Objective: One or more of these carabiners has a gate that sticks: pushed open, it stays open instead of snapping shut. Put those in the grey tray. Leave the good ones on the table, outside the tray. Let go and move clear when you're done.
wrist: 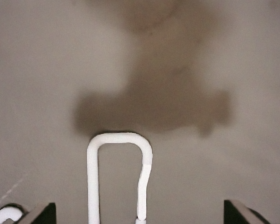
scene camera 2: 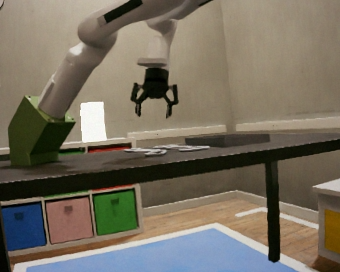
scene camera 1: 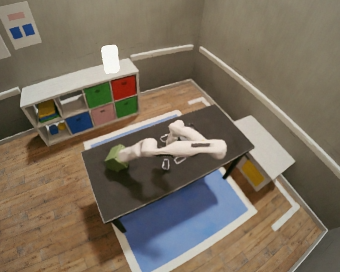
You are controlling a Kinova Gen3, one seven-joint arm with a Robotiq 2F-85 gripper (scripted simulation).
Labels:
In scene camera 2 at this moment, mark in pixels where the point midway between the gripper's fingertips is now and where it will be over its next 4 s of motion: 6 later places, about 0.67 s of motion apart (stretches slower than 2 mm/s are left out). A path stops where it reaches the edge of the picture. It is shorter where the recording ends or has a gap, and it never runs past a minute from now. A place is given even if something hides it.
My gripper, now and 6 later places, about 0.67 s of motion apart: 152, 117; 153, 126; 149, 122; 143, 107; 140, 95; 144, 101; 150, 111

